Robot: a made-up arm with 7 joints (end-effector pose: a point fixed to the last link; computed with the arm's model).
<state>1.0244 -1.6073 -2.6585 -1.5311 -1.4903 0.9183 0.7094</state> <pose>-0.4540 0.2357 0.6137 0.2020 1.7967 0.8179</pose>
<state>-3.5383 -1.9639 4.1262 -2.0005 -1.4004 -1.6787 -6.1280</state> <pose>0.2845 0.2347 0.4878 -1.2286 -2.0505 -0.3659</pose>
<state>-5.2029 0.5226 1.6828 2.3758 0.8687 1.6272 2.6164</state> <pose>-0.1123 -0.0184 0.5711 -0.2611 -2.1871 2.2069</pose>
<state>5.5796 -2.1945 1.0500 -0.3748 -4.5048 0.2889 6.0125</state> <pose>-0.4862 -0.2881 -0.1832 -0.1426 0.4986 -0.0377</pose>
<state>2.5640 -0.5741 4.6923 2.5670 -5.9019 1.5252 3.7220</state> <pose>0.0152 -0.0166 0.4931 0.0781 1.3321 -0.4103</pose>
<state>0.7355 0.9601 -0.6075 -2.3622 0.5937 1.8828 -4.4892</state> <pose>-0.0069 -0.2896 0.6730 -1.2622 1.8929 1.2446</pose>
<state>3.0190 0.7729 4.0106 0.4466 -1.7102 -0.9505 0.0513</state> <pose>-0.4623 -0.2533 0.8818 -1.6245 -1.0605 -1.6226</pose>
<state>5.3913 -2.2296 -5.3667 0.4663 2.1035 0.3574 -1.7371</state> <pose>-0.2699 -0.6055 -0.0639 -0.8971 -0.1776 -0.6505</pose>
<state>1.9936 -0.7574 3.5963 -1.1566 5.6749 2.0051 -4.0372</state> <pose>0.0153 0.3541 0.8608 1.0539 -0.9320 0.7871</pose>
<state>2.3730 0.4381 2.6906 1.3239 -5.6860 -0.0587 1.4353</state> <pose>-0.0474 0.2007 0.9816 2.0227 -1.0044 0.2861</pose>
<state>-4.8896 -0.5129 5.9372 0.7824 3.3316 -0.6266 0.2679</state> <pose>0.0654 0.0387 1.0590 -1.6533 -1.5308 -0.2983</pose>
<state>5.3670 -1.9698 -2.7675 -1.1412 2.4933 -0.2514 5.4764</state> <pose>-0.2927 -0.6294 0.4352 -0.9004 -2.2876 -1.5600</pose>
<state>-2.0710 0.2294 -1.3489 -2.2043 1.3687 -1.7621 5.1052</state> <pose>0.1833 -0.0158 0.6416 -1.6633 -0.5392 -0.4632</pose>
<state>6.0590 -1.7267 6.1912 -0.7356 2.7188 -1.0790 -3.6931</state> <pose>-0.6828 -0.1409 0.1180 1.8056 0.6852 1.4956</pose>
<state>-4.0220 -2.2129 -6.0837 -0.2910 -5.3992 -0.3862 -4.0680</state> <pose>0.3772 0.3854 -0.2056 0.6881 -0.2365 -2.1695</pose>
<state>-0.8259 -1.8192 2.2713 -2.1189 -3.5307 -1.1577 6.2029</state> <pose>-0.4276 -0.1395 0.5223 2.0042 1.6304 1.1705</pose>
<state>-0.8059 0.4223 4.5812 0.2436 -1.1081 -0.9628 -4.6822</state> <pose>0.2600 0.3199 1.0076 -1.3628 -1.8449 1.6722</pose>
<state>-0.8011 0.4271 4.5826 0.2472 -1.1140 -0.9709 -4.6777</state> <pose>0.2629 0.3219 1.0043 -1.3631 -1.8305 1.6877</pose>
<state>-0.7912 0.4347 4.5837 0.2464 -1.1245 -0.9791 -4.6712</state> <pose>0.2696 0.3234 0.9996 -1.3590 -1.8093 1.7048</pose>
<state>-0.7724 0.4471 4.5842 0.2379 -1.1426 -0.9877 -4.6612</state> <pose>0.2830 0.3235 0.9926 -1.3470 -1.7762 1.7238</pose>
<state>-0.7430 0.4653 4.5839 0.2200 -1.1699 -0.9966 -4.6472</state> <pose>0.3042 0.3213 0.9826 -1.3247 -1.7298 1.7435</pose>
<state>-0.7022 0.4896 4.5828 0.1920 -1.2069 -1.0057 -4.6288</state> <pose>0.3336 0.3153 0.9692 -1.2910 -1.6706 1.7608</pose>
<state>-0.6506 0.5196 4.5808 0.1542 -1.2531 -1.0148 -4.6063</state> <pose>0.3700 0.3040 0.9524 -1.2459 -1.6020 1.7717</pose>
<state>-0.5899 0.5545 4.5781 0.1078 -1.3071 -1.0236 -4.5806</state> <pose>0.4115 0.2861 0.9321 -1.1907 -1.5287 1.7720</pose>
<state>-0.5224 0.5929 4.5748 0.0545 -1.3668 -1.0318 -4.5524</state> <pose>0.4553 0.2605 0.9090 -1.1287 -1.4558 1.7583</pose>
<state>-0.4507 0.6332 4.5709 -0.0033 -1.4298 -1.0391 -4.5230</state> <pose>0.4983 0.2274 0.8839 -1.0639 -1.3882 1.7293</pose>
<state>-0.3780 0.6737 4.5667 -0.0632 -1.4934 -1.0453 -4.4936</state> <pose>0.5377 0.1881 0.8579 -1.0007 -1.3293 1.6859</pose>
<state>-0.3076 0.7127 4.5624 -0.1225 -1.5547 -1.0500 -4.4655</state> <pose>0.5714 0.1450 0.8321 -0.9434 -1.2809 1.6314</pose>
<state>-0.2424 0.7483 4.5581 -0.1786 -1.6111 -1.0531 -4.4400</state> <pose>0.5979 0.1009 0.8080 -0.8948 -1.2434 1.5703</pose>
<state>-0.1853 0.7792 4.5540 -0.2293 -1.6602 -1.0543 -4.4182</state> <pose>0.6173 0.0593 0.7867 -0.8565 -1.2159 1.5081</pose>
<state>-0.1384 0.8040 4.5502 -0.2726 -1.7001 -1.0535 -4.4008</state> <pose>0.6303 0.0230 0.7693 -0.8290 -1.1972 1.4499</pose>
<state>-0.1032 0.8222 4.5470 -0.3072 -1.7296 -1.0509 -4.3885</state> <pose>0.6381 -0.0059 0.7564 -0.8111 -1.1854 1.4001</pose>
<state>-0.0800 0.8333 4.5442 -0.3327 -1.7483 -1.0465 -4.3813</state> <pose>0.6422 -0.0263 0.7483 -0.8018 -1.1797 1.3611</pose>
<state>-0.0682 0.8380 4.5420 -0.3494 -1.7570 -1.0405 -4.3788</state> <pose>0.6438 -0.0382 0.7447 -0.7994 -1.1786 1.3338</pose>
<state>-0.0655 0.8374 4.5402 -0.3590 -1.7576 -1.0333 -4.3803</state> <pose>0.6437 -0.0431 0.7449 -0.8019 -1.1814 1.3161</pose>
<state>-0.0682 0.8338 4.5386 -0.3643 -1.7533 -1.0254 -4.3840</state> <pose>0.6428 -0.0439 0.7472 -0.8072 -1.1863 1.3044</pose>
